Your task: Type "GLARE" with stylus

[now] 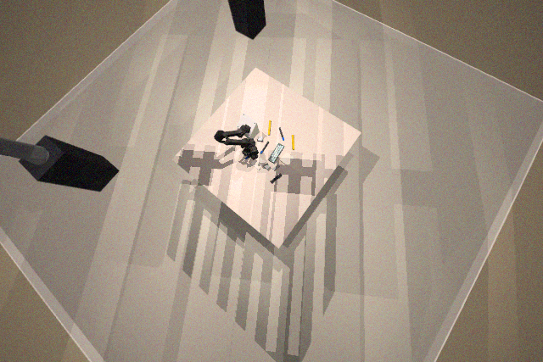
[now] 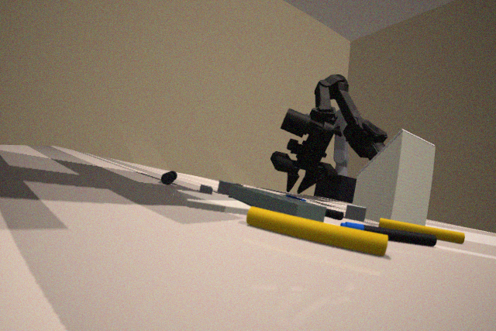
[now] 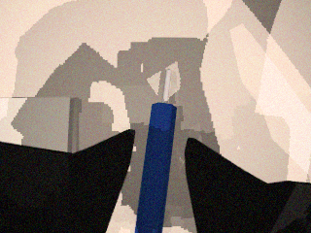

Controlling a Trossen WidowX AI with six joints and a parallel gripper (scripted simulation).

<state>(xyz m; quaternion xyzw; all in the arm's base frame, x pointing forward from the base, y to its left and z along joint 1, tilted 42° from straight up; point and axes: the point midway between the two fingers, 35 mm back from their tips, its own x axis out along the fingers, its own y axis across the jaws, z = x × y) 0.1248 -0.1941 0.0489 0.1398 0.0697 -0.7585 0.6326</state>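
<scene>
Right now the blue stylus is 1 cm to the right of my gripper tip and 2 cm below it. The rest, counted from my gripper tip: small grey cube 1 cm behind, 22 cm to the left, 1 cm below; then small black object 34 cm ahead, 1 cm to the right, 2 cm below.
</scene>
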